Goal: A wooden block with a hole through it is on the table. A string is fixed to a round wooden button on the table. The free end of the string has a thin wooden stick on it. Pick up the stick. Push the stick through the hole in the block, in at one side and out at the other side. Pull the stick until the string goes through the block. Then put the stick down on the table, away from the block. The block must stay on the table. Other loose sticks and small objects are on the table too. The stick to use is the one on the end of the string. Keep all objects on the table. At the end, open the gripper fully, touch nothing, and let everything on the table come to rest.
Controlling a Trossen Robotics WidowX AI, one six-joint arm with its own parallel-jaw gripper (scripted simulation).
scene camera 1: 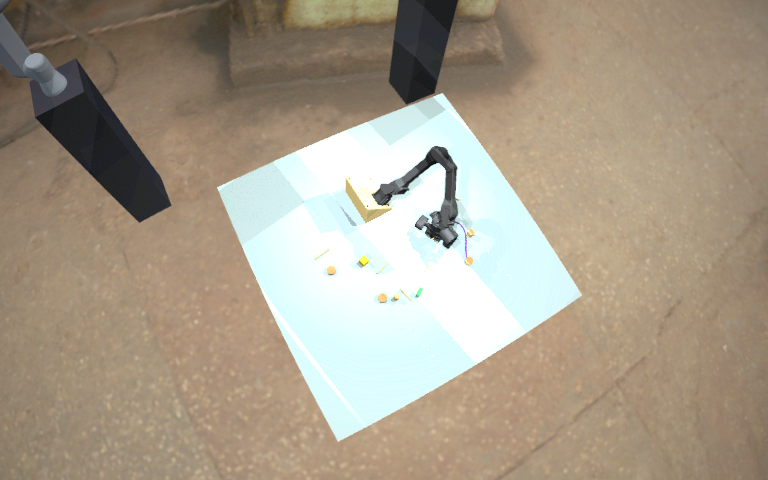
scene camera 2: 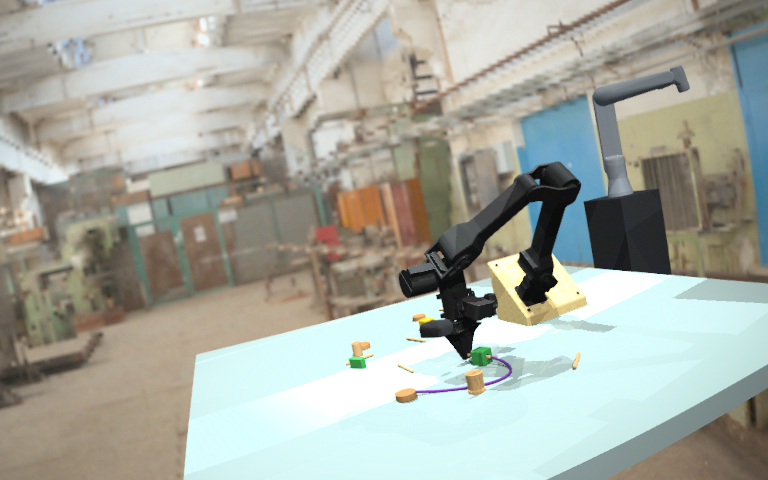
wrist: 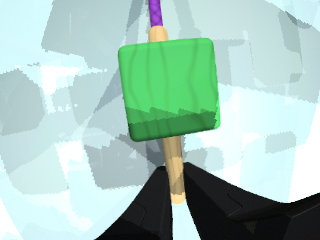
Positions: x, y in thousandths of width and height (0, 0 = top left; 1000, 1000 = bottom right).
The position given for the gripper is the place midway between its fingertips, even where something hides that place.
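Scene camera 2 gives the gripper (scene camera 2: 607, 749). The wrist view contains the gripper (wrist: 542, 719) as well, together with a green cube (wrist: 530, 365) and a thin wooden stick (wrist: 542, 673).
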